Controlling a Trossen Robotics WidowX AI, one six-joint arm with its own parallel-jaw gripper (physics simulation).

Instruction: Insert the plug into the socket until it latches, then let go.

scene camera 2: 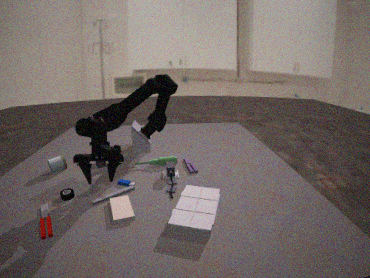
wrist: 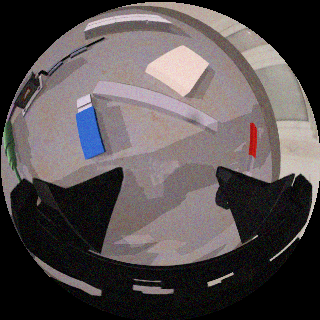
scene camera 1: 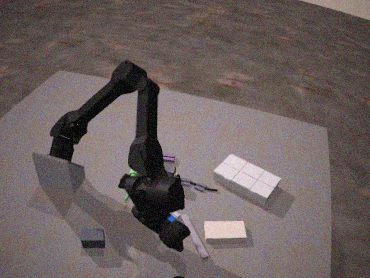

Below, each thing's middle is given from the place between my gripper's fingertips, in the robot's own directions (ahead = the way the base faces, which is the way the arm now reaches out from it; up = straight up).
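Scene:
A beige block (scene camera 1: pixel 214 230) is 130 mm ahead of my hand, 90 mm to the left of it and 20 mm below it. The white tiled box (scene camera 2: pixel 194 215) is 300 mm to the left of my hand, 170 mm ahead of it and 10 mm below it, while the blue plug (wrist: pixel 89 134) is 20 mm behind my hand, 90 mm to the left of it and 20 mm below it. And the grey bar (wrist: pixel 104 89) is there, 20 mm below my hand, 50 mm ahead of it and 50 mm to the left of it.

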